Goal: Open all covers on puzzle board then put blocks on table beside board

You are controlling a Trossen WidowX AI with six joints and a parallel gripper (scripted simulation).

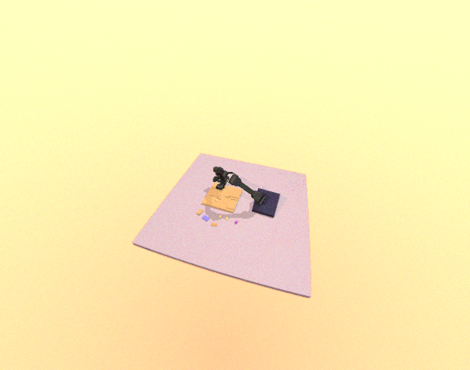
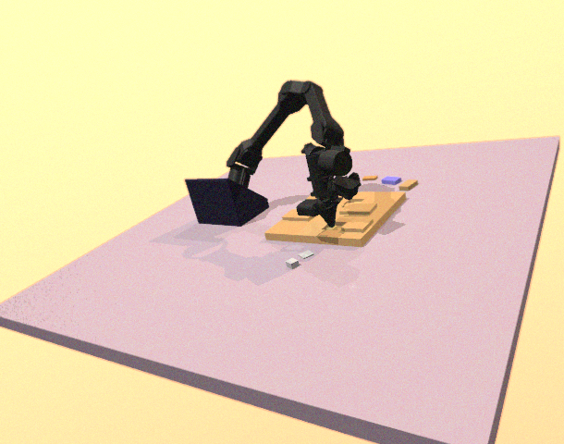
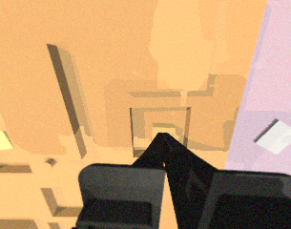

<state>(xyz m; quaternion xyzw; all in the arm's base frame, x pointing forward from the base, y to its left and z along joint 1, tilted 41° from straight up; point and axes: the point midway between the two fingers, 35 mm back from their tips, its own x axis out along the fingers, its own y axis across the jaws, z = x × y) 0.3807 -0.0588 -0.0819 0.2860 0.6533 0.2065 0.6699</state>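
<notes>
The grey cube lies 2 cm behind my gripper tip, 18 cm to the right of it and 1 cm below it. Also, from my gripper tip: magenta block 23 cm behind, 33 cm to the left, 1 cm below; blue block 3 cm ahead, 37 cm to the left, 1 cm below.
</notes>
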